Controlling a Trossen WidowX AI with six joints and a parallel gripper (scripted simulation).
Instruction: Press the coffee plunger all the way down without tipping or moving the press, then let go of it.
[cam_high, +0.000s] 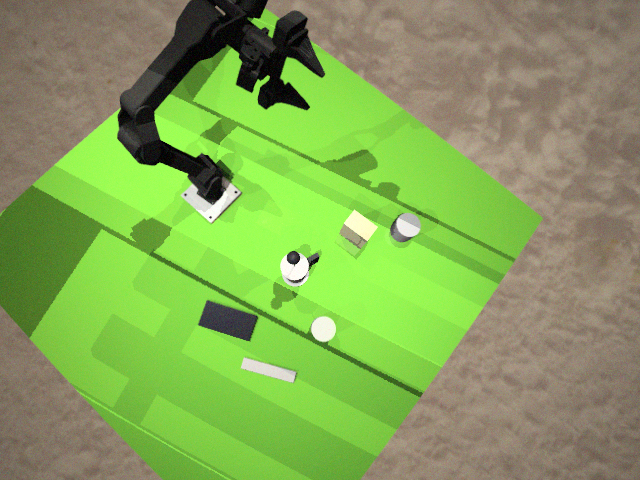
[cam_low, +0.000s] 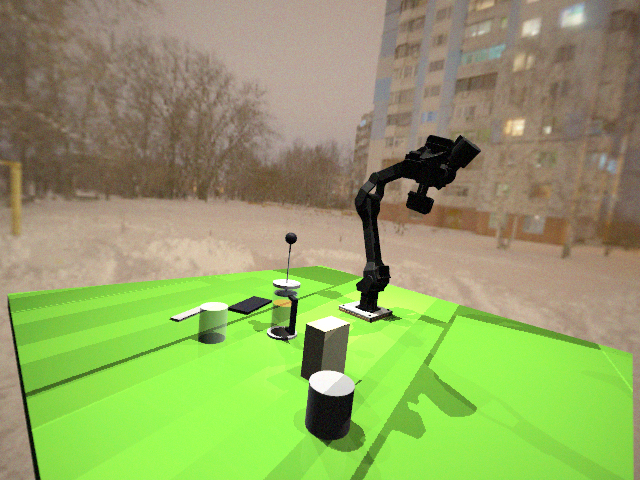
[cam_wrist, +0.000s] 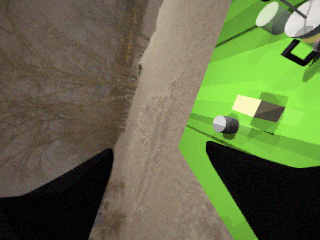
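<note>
My gripper tip is now 13 cm short of the coffee press, 24 cm to the left of it and 30 cm above it. The rest, counted from my gripper tip: cream box 20 cm ahead, 5 cm to the right, 37 cm below; dark flat slab 5 cm ahead, 47 cm to the right, 43 cm below.
</note>
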